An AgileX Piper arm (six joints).
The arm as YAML. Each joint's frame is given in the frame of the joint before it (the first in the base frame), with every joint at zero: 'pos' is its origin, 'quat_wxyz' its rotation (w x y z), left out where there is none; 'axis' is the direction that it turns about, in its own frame. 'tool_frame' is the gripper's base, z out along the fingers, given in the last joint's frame.
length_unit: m
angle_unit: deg
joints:
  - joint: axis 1
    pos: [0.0, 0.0, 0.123]
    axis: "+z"
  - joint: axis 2
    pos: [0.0, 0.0, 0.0]
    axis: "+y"
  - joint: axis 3
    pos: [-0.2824, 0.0, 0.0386]
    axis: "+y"
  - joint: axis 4
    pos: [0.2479, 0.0, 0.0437]
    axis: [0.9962, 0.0, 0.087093]
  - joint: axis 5
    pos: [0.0, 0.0, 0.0]
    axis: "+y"
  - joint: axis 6
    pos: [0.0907, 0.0, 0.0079]
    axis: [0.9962, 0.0, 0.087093]
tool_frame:
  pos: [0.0, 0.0, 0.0]
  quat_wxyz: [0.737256, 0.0, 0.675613, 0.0]
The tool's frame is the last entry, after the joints.
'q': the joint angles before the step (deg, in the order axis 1, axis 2, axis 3, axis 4, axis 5, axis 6). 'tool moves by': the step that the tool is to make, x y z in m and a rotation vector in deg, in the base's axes. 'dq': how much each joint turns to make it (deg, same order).
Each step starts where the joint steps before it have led.
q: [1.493 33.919 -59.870 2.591 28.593 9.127]
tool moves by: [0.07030 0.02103 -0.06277 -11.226 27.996 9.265]
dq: [6.675 13.260 2.714 0.492 13.179 -9.132]
